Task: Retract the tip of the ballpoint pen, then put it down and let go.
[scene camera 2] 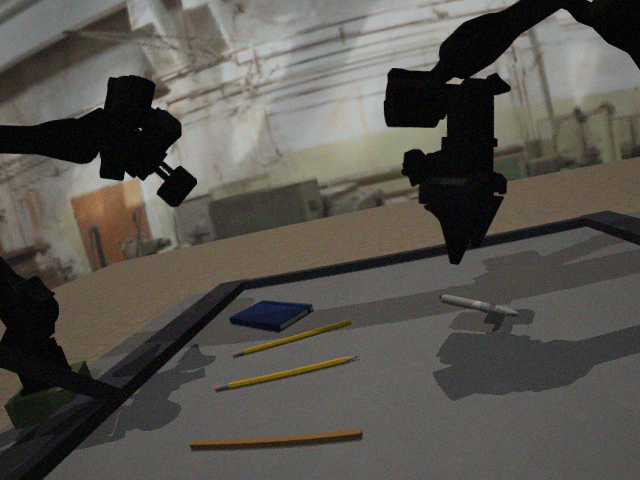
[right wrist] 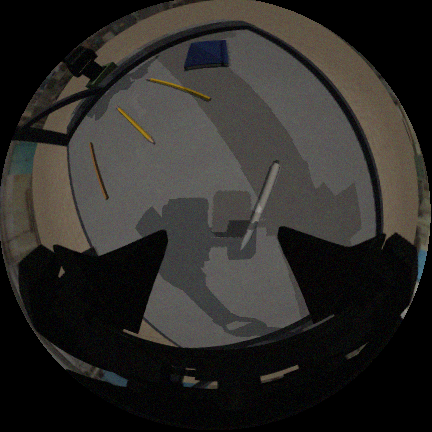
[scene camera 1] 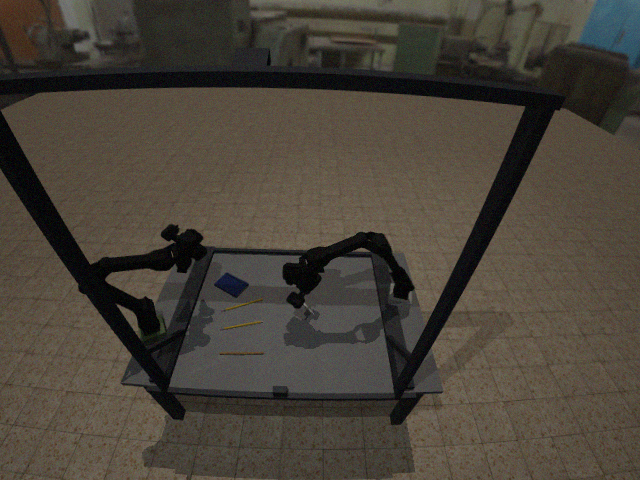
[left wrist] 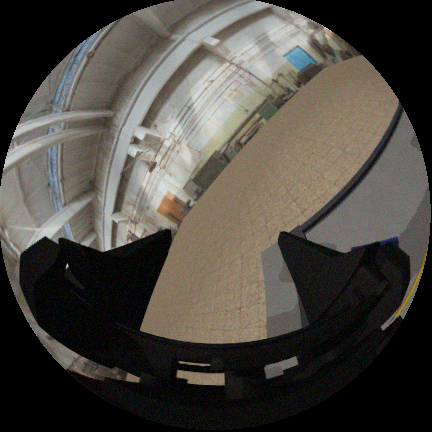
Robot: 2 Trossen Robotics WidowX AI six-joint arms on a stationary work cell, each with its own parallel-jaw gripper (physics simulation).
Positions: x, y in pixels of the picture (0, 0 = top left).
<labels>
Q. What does the orange pencil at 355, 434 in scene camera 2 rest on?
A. The table.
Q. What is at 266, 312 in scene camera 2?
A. A blue notepad.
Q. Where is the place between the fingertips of my left gripper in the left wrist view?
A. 226, 236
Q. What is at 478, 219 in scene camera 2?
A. My right gripper.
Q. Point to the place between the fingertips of my left gripper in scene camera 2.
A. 161, 166
</labels>
